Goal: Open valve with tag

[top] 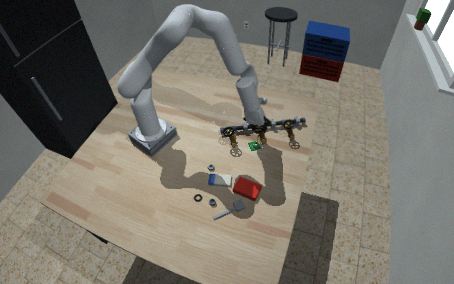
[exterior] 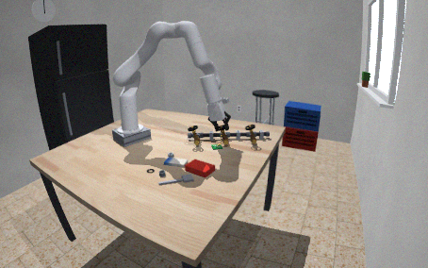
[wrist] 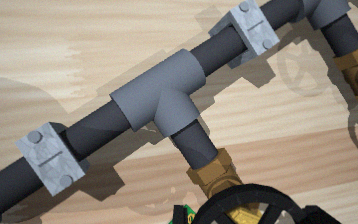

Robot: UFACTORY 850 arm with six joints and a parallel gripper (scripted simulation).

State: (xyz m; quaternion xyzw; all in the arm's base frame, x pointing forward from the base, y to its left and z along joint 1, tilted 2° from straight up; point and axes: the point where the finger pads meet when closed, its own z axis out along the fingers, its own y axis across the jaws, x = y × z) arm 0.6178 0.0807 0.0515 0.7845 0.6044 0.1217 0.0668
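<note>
The green tag lies 10 cm below my hand, 5 cm to the right of it and 3 cm behind it. Also, from my hand: grey scraper: 44 cm to the right, 10 cm below, 6 cm behind; red box: 33 cm to the right, 9 cm below, 1 cm behind; white block: 30 cm to the right, 15 cm behind, 10 cm below.
</note>
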